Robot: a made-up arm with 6 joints.
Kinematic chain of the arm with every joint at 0, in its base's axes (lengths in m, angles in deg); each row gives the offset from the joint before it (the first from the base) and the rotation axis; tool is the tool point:
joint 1: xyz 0 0 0.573 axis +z
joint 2: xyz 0 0 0 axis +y
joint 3: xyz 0 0 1.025 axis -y
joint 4: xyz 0 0 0 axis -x
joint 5: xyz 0.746 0 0 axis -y
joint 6: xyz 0 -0.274 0 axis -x
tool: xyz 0 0 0
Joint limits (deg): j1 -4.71..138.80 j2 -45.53..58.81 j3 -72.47..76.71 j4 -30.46..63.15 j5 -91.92..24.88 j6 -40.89..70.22
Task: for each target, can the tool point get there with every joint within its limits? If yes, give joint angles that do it. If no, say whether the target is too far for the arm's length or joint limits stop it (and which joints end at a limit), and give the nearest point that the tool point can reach.
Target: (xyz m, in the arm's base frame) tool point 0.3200 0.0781 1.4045
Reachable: yes | joints 47.49 -28.99 -49.10 48.06 7.36 -13.28
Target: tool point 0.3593 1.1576 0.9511
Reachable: yes | joints 84.12 34.96 -12.79 29.35 -52.61 61.07
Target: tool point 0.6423 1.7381 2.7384
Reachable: no: too far | nearest point 0.4089 1.1064 1.9515 | short by 1.036 m
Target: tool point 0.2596 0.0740 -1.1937
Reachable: no: joint limits stop it (at a limit: joint 2, joint 4) | nearest point 0.6599 0.1881 0.3452 | short by 1.594 m
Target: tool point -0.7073 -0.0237 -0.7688
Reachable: no: joint limits stop it (at a limit: joint 1, joint 2, joint 4) | nearest point -0.4666 0.5730 0.3329 | short by 1.276 m
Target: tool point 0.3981 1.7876 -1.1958
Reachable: no: too far | nearest point 0.2568 1.1533 0.3777 | short by 1.702 m
